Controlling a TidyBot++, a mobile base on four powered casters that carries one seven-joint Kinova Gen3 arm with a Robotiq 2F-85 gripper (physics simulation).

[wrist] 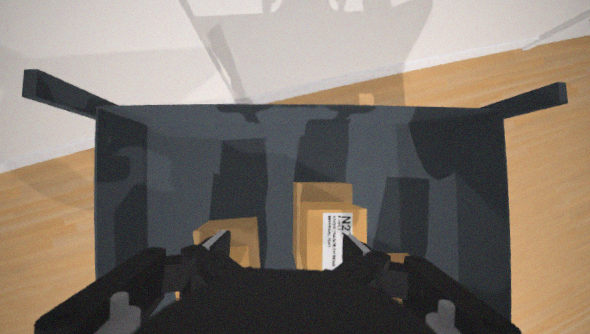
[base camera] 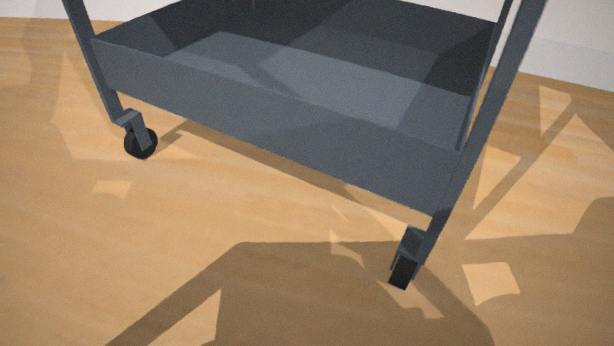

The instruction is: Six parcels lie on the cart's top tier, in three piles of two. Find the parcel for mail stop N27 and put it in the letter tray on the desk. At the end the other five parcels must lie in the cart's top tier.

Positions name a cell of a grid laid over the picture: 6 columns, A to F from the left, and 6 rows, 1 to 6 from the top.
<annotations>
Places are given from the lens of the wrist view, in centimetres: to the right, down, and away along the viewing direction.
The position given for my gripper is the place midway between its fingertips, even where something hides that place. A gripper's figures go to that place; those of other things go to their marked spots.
my gripper (wrist: C5): -1, 6, 15
cart (wrist: E4): 20, 2, 28
</annotations>
